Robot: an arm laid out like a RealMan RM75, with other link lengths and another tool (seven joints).
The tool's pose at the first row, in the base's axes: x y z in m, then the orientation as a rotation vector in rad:
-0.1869 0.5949 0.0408 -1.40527 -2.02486 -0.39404
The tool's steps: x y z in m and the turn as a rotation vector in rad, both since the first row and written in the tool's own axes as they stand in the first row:
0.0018 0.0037 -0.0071 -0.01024 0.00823 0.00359
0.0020 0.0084 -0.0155 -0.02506 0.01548 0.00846
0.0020 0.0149 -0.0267 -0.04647 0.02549 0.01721
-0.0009 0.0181 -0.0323 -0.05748 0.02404 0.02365
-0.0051 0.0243 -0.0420 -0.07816 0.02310 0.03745
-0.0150 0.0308 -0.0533 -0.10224 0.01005 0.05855
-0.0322 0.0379 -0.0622 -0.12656 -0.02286 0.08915
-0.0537 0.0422 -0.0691 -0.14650 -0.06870 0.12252
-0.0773 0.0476 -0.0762 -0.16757 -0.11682 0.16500
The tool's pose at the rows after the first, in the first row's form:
-0.1816 0.5936 0.0469 -1.41104 -2.01615 -0.40854
-0.1746 0.5908 0.0529 -1.42118 -2.00742 -0.42674
-0.1649 0.5869 0.0606 -1.43754 -1.99360 -0.45197
-0.1595 0.5828 0.0626 -1.45090 -1.99018 -0.46004
-0.1497 0.5766 0.0665 -1.47673 -1.98075 -0.47557
-0.1377 0.5655 0.0679 -1.51739 -1.97497 -0.48411
-0.1244 0.5507 0.0627 -1.57713 -1.97670 -0.47629
-0.1133 0.5328 0.0535 -1.64357 -1.98526 -0.45385
-0.1006 0.5137 0.0430 -1.72066 -1.98628 -0.42618

